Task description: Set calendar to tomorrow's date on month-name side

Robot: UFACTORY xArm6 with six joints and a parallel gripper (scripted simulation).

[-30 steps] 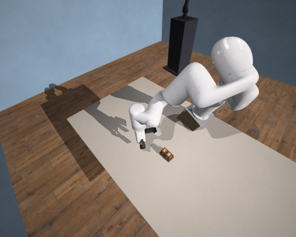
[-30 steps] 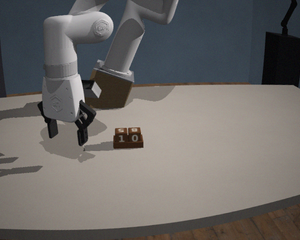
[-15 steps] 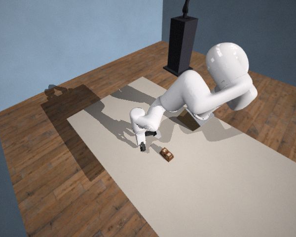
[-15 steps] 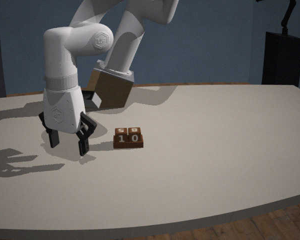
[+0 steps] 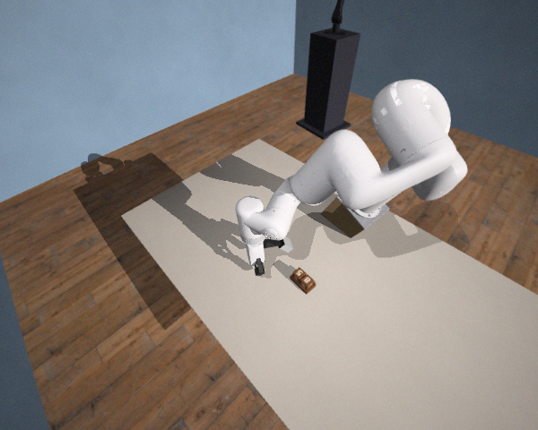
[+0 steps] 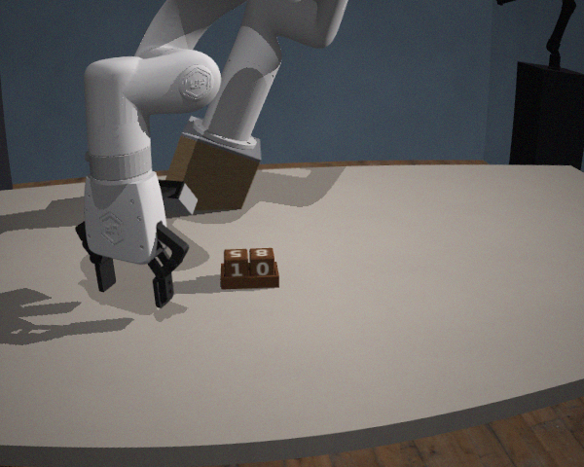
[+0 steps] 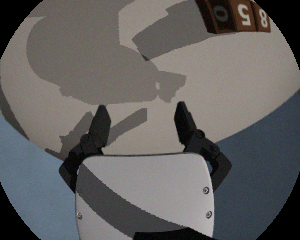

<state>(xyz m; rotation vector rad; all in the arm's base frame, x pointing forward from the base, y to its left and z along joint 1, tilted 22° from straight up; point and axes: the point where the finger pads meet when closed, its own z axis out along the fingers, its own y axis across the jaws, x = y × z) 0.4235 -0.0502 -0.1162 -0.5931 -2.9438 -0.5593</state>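
The brown digit cube lies 13 cm to the left of my hand, 8 cm behind it and 1 cm below it. The rest, counted from my hand: brown cube (16 cm to the left, 8 cm behind, 1 cm below); brown calendar tray (14 cm to the left, 8 cm behind, 2 cm below).
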